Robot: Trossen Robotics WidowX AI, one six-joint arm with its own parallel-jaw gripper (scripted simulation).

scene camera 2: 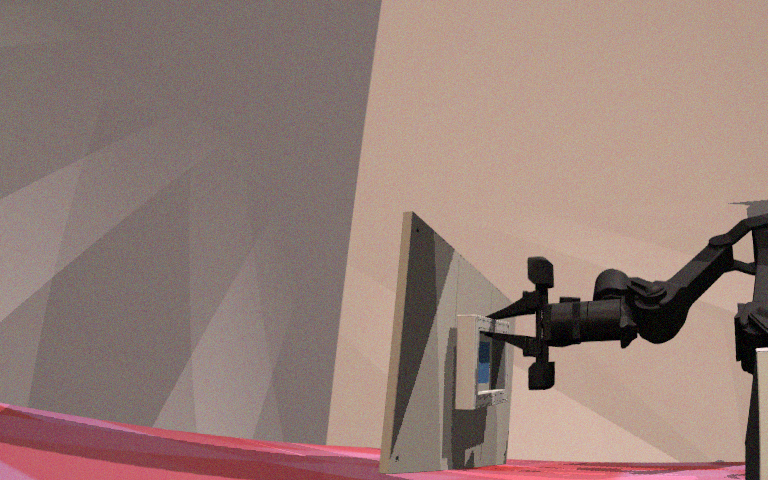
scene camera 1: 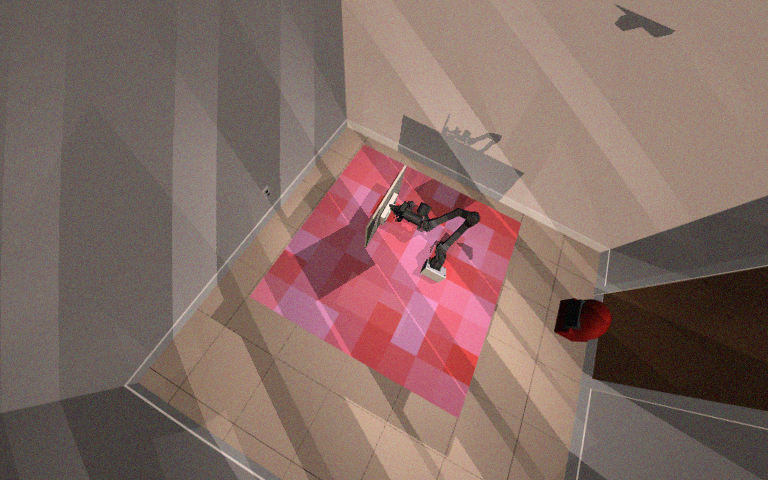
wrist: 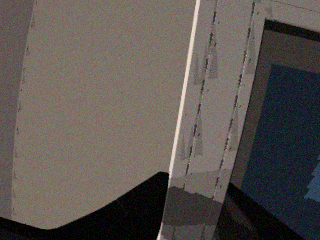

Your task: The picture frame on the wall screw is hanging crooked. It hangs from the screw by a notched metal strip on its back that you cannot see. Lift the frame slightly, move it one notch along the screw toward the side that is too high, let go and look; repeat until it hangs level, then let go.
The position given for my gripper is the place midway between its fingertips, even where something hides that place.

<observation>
I see my gripper (scene camera 2: 485, 326), a picture frame (scene camera 2: 482, 379) and a wall panel (scene camera 2: 435, 284).
The picture frame is seen too in the wrist view (wrist: 242, 116). My gripper also shows in the wrist view (wrist: 192, 187). The wall panel also shows in the wrist view (wrist: 100, 95).
</observation>
